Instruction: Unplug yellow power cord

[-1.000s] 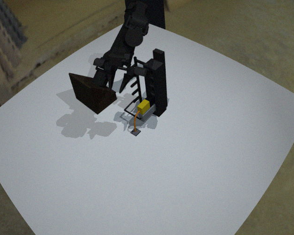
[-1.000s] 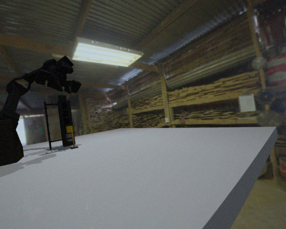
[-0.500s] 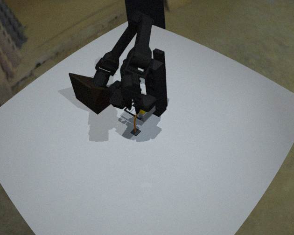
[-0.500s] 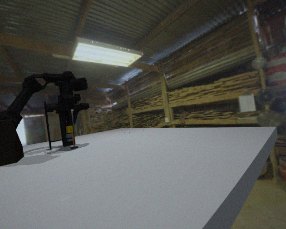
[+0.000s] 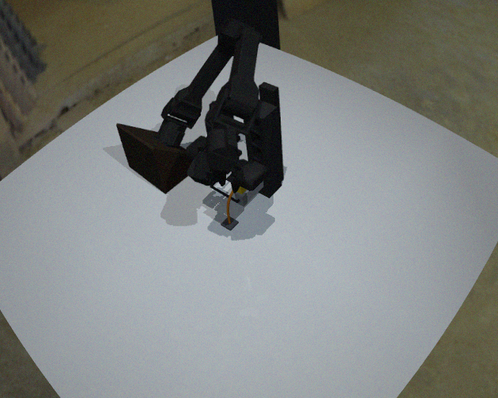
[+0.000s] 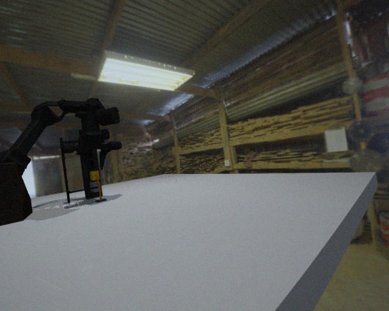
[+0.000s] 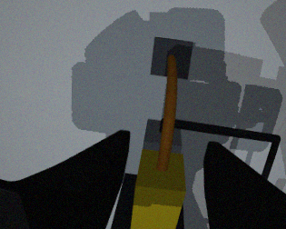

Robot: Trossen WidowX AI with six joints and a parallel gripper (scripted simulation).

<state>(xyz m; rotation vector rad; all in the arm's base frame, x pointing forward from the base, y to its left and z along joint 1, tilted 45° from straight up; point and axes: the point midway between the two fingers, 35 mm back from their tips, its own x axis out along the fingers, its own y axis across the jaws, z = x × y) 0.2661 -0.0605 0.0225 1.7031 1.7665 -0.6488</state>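
Right now my gripper tip is 2 cm to the left of the dark grey block and 11 cm above it.
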